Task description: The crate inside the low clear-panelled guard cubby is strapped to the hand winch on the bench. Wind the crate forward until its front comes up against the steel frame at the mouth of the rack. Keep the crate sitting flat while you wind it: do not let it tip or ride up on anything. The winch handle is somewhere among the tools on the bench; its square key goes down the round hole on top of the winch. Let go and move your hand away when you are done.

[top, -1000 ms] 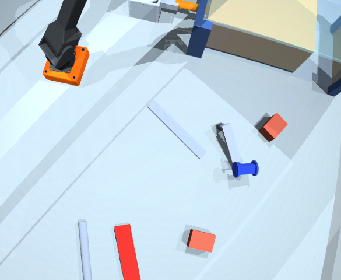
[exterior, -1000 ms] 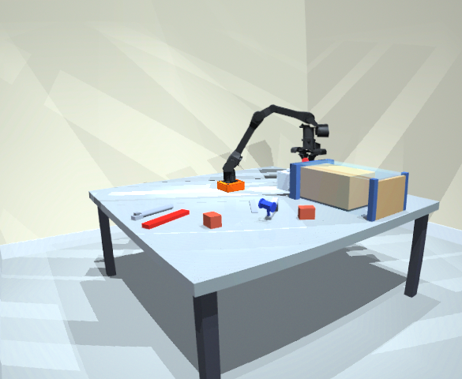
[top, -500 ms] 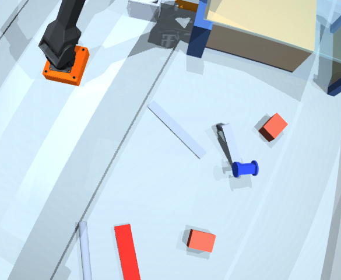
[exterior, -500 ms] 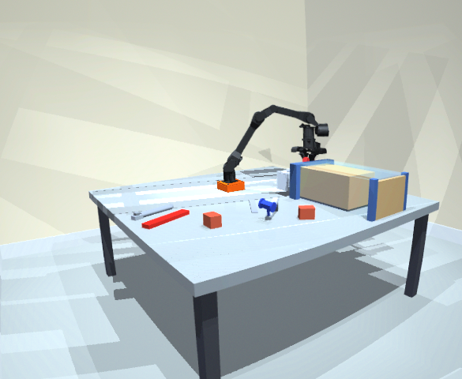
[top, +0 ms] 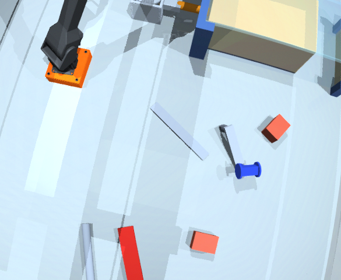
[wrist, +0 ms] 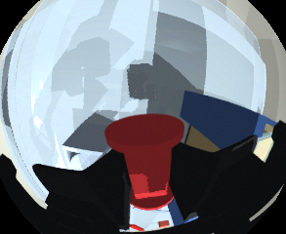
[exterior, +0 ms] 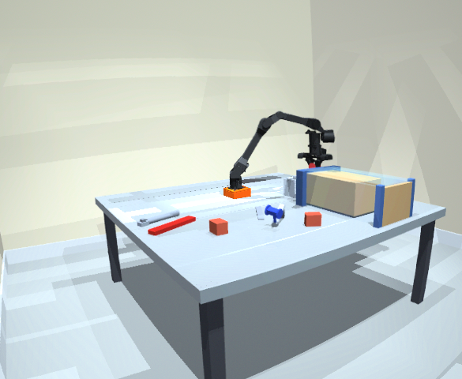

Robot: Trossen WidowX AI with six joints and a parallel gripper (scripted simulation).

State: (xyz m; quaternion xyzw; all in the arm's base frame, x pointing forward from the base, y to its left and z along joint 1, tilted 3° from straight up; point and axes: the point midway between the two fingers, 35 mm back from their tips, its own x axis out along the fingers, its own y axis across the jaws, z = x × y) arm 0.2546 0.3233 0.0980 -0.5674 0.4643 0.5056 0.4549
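My gripper tip is now 30 mm to the left of the grey crank handle, 20 mm past it and 10 mm above it. From my gripper tip the other things lie so: red knob: 20 mm above; round winch: 90 mm to the right, 80 mm below, 80 mm behind; blue steel frame: 100 mm ahead, 90 mm to the right, 10 mm below.
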